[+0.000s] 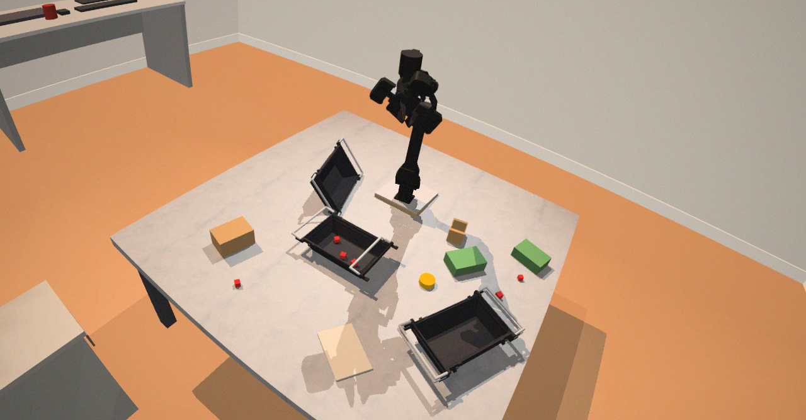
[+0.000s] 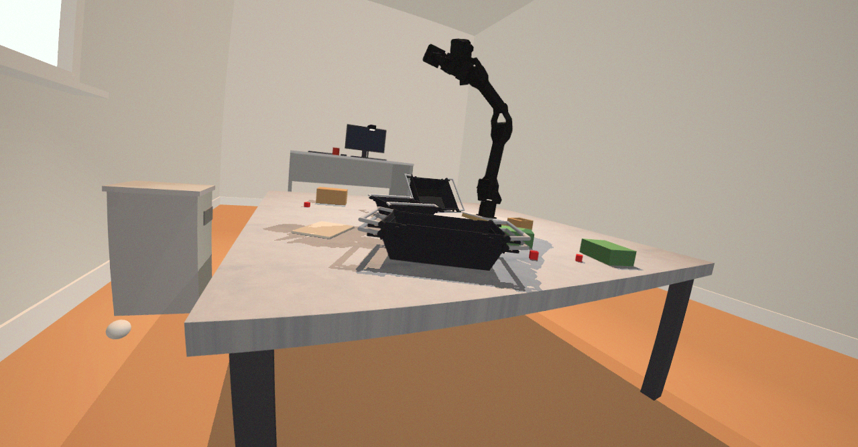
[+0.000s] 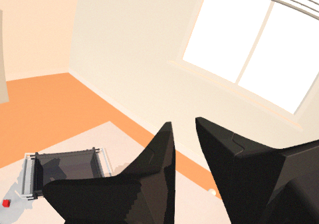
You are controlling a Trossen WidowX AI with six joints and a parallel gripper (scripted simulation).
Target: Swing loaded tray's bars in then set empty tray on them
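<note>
Right now the black tray is 460 mm below my gripper tip, 320 mm to the right of it and 290 mm behind it. The rest, counted from my gripper tip: red block (520 mm below, 130 mm to the right); cream sheet (530 mm below, 290 mm ahead, 30 mm to the left); yellow disc (520 mm below, 140 mm to the left, 50 mm behind).
</note>
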